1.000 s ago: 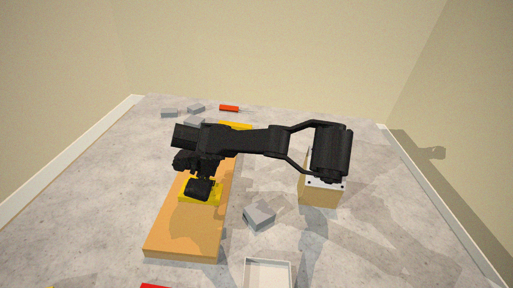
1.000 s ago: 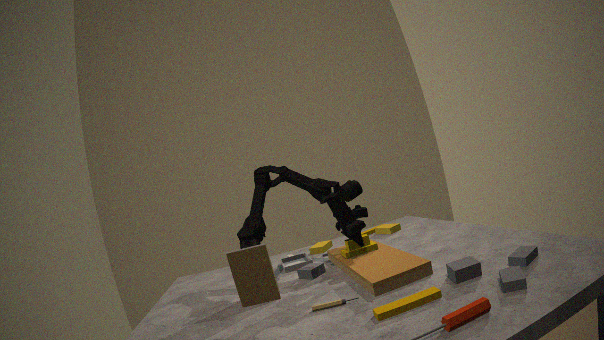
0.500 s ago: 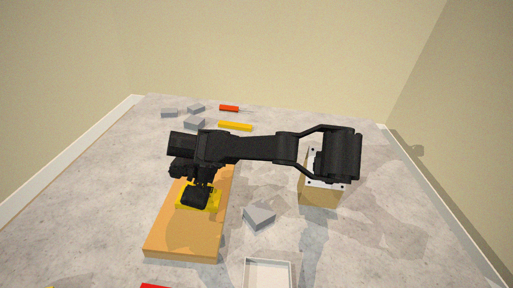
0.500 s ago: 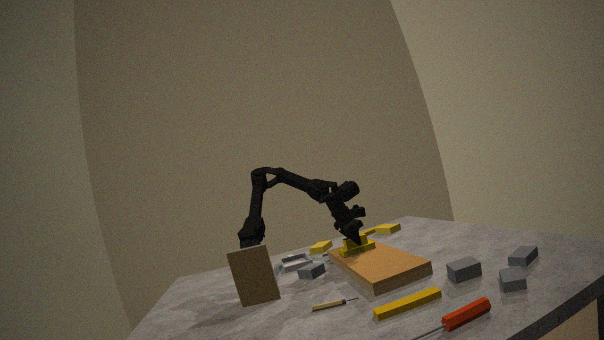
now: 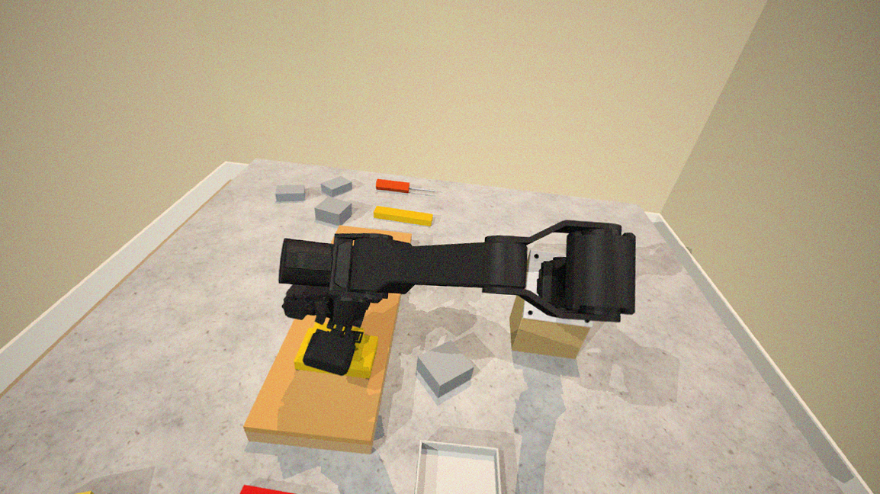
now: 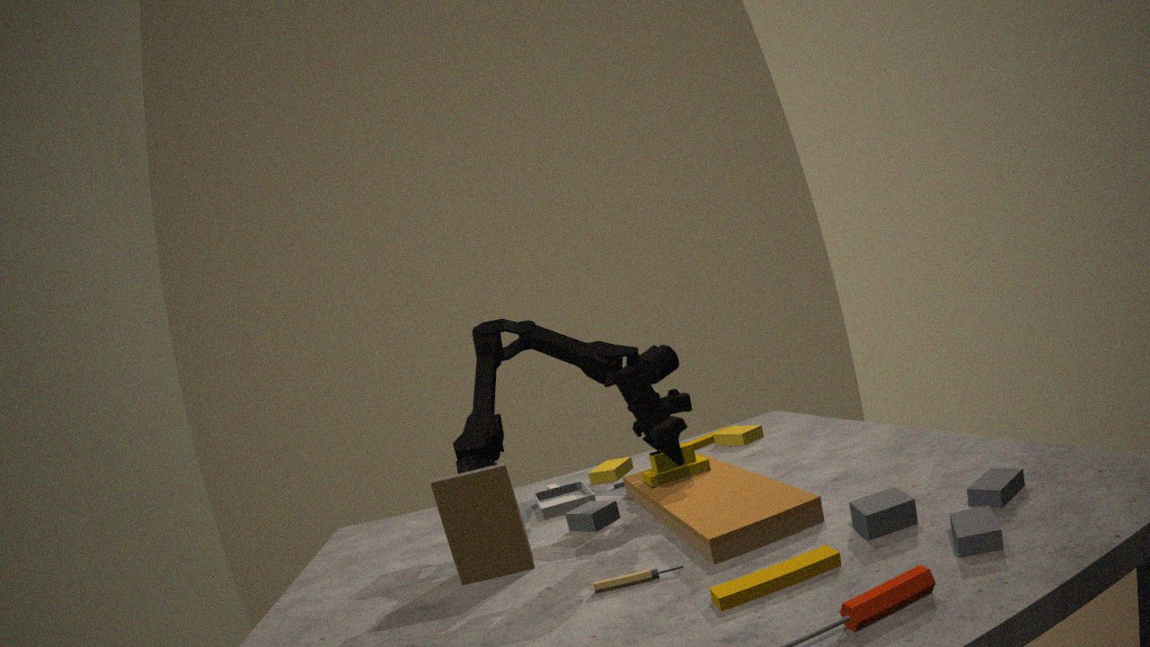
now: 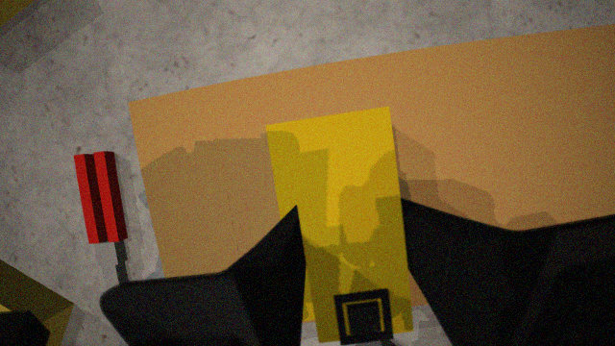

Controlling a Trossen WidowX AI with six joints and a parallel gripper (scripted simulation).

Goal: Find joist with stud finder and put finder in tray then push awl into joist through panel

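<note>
Right now my gripper tip is 4 cm past the square light and 3 cm below it. Round my gripper tip: white tray (21 cm behind, 20 cm to the left, 5 cm below); wooden-handled awl (19 cm behind, 36 cm to the right, 6 cm below); stud finder (2 cm behind, 2 cm above).
</note>
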